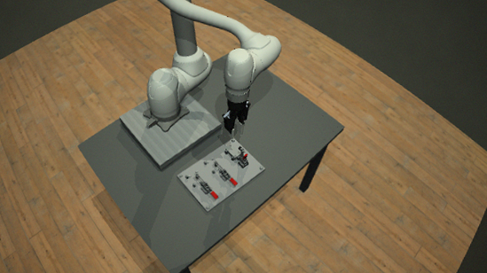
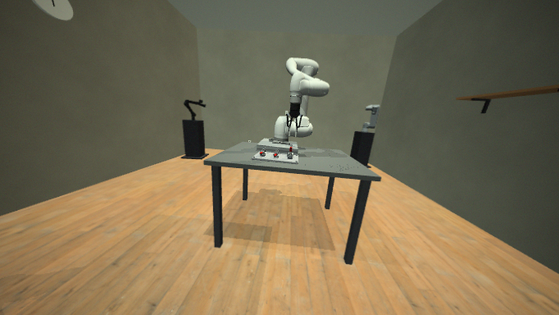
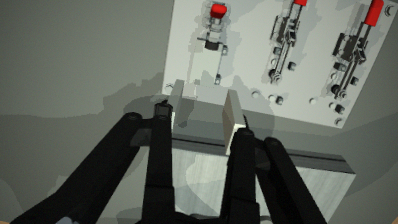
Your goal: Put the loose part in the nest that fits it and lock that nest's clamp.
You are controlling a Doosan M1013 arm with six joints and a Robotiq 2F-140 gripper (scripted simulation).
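The clamp lies 15 cm below my hand, 6 cm ahead of it and 1 cm to the right of it. Round my hand: loose part: 18 cm below, 1 cm behind; fixture plate: 21 cm below, 12 cm to the right, 1 cm ahead.
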